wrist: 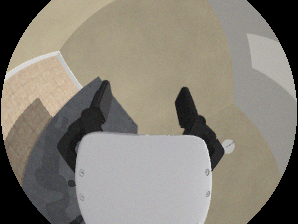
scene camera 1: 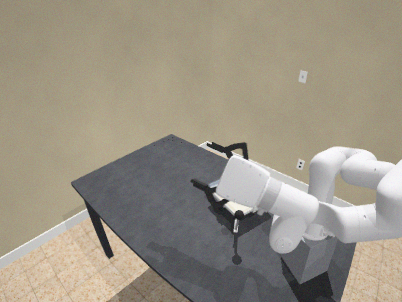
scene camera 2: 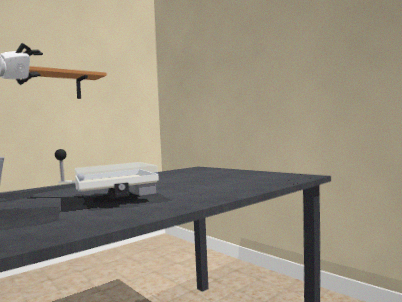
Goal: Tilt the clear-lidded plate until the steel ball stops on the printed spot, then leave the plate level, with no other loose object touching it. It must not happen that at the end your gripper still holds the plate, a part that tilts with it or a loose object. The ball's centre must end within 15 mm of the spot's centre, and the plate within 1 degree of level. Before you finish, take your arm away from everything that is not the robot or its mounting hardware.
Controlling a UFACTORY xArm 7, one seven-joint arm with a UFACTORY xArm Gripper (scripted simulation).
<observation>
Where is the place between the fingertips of my gripper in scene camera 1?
At 199, 162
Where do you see a clear-lidded plate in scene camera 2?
At 145, 175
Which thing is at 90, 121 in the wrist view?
My gripper.
</observation>
